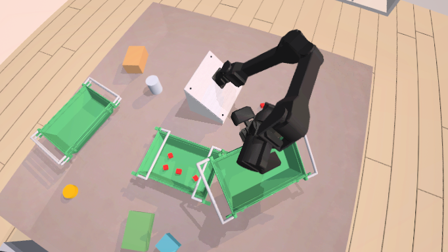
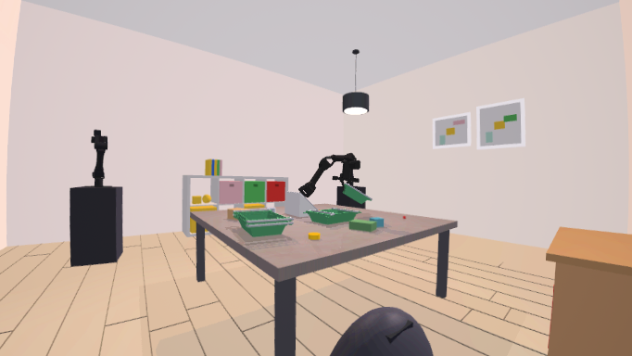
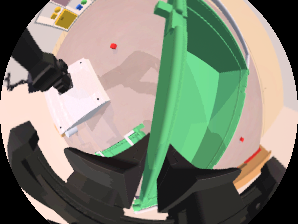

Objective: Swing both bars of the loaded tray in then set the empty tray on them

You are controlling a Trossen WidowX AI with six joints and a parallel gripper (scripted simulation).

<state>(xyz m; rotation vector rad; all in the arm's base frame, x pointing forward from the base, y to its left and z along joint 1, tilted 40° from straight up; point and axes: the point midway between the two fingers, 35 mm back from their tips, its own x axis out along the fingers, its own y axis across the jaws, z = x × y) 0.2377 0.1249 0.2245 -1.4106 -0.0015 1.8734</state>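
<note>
Now: the green tray 5 cm ahead of my gripper tip, 7 cm to the left of it and 1 cm below it. The rest, counted from my gripper tip: red block 25 cm behind, 4 cm to the right, 16 cm below; then blue cube 39 cm ahead, 8 cm to the right, 15 cm below; then green block 40 cm ahead, 20 cm to the right, 15 cm below.
</note>
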